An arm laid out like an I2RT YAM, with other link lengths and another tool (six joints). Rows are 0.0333 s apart.
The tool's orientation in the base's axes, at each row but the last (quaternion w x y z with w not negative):
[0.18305 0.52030 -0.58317 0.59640]
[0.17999 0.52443 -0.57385 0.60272]
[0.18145 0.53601 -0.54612 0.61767]
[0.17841 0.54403 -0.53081 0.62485]
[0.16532 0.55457 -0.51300 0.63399]
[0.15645 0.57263 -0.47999 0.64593]
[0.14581 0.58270 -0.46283 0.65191]
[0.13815 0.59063 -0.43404 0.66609]
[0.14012 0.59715 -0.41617 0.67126]
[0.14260 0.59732 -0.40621 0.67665]
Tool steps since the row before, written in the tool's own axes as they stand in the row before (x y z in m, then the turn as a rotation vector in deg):
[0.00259 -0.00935 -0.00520 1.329 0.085 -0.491]
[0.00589 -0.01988 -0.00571 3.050 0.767 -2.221]
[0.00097 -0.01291 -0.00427 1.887 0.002 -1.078]
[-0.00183 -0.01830 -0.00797 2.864 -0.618 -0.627]
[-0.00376 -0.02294 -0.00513 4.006 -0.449 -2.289]
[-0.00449 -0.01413 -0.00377 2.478 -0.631 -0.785]
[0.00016 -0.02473 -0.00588 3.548 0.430 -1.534]
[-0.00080 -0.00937 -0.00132 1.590 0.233 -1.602]
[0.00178 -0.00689 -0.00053 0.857 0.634 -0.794]
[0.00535 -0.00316 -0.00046 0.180 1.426 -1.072]
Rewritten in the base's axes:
[0.00458 0.00597 0.00804 -0.790 -0.103 1.174]
[0.01158 0.00826 0.01613 -2.748 0.569 2.636]
[0.00812 0.00772 0.00776 -1.180 0.255 1.807]
[0.01137 0.01431 0.00824 -0.799 -0.248 2.877]
[0.01637 0.01524 0.00816 -2.195 0.657 4.030]
[0.00973 0.01150 0.00267 -0.720 0.075 2.575]
[0.01432 0.01758 0.01150 -2.260 -0.280 3.153]
[0.00586 0.00672 0.00326 -1.651 0.529 1.464]
[0.00392 0.00407 0.00436 -1.190 -0.078 0.586]
[0.00051 0.00076 0.00616 -1.754 -0.178 -0.328]

